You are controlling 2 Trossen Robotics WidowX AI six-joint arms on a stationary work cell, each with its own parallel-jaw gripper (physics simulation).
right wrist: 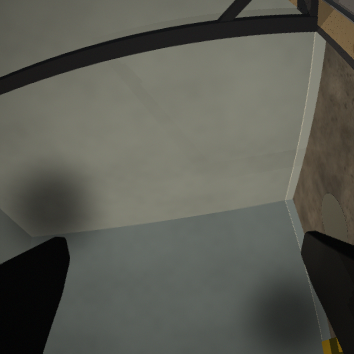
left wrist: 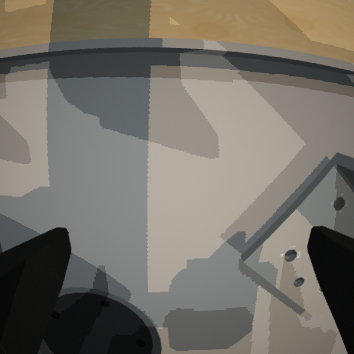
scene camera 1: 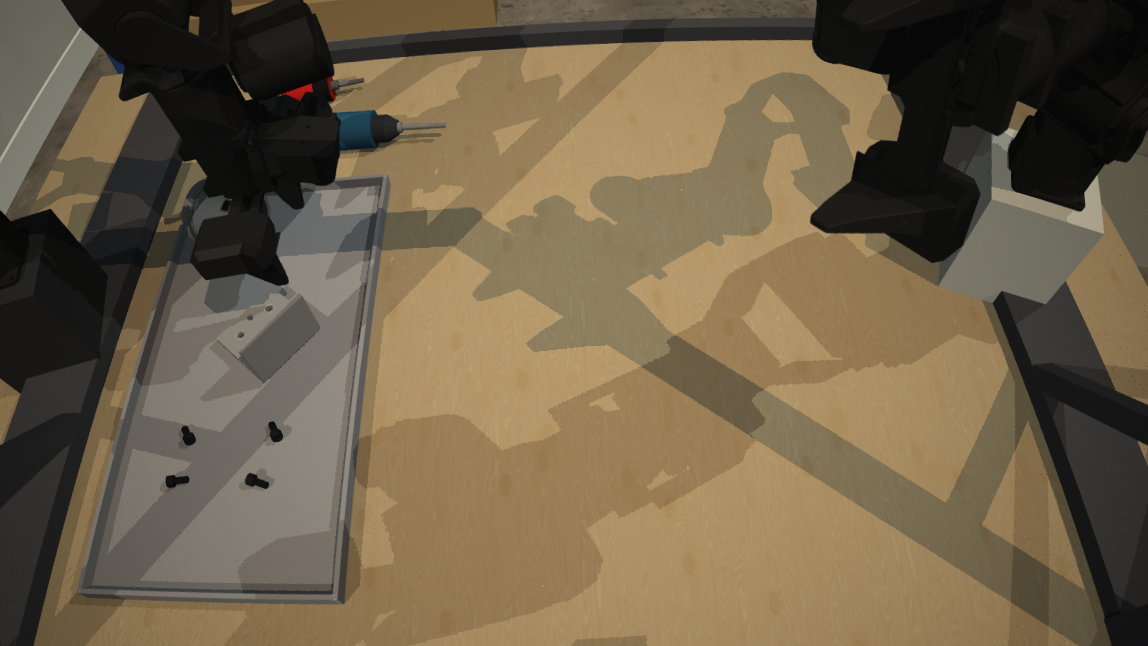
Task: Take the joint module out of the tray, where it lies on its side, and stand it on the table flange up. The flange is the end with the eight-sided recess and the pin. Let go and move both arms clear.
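Frame: origin at the left arm's base, x down, y ahead, z right, level; metres.
Seen in the pictures: left gripper, fingertip midpoint: (left wrist: 191,241) (scene camera 1: 291,244); right gripper, fingertip midpoint: (right wrist: 188,248) (scene camera 1: 833,134); right arm's base at its link origin: (scene camera 1: 1046,175).
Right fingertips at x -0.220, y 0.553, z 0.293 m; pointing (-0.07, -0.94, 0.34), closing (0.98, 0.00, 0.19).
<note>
A point is followed by its place in that frame.
The joint module (scene camera 1: 195,216) @(x 0.067, y 0.163, z -0.059 m) (left wrist: 97,325) @(x 0.089, y 0.213, z -0.053 m) lies in the grey tray (scene camera 1: 216,596) @(x 0.106, y 0.158, z 0.295 m) (left wrist: 125,45) @(x 0.106, y 0.329, z -0.012 m), near its back left corner. In scene camera 1 the left arm covers most of it. In the left wrist view a dark round end with small holes shows at the bottom left, partly behind a finger; no recess or pin can be made out. My left gripper (scene camera 1: 290,244) @(x 0.079, y 0.254, z -0.002 m) (left wrist: 191,241) @(x 0.079, y 0.254, z -0.002 m) is open and empty above the tray, with the module off to one side of the gap between its fingers. My right gripper (right wrist: 188,248) @(x -0.220, y 0.553, z 0.293 m) is open and empty, at the right of the cell, away from the tray.
A grey bracket (scene camera 1: 276,337) @(x 0.078, y 0.235, z 0.099 m) (left wrist: 300,225) @(x 0.106, y 0.235, z 0.050 m) with holes lies in the tray beside the left gripper. Several black screws (scene camera 1: 256,480) @(x 0.111, y 0.197, z 0.207 m) lie nearer the front. A blue driver (scene camera 1: 357,130) @(x 0.088, y 0.329, z -0.146 m) and a red one (scene camera 1: 321,89) @(x 0.096, y 0.293, z -0.245 m) lie behind the tray. A pale box (scene camera 1: 1023,249) @(x 0.043, y 0.863, z 0.226 m) stands near the right arm.
</note>
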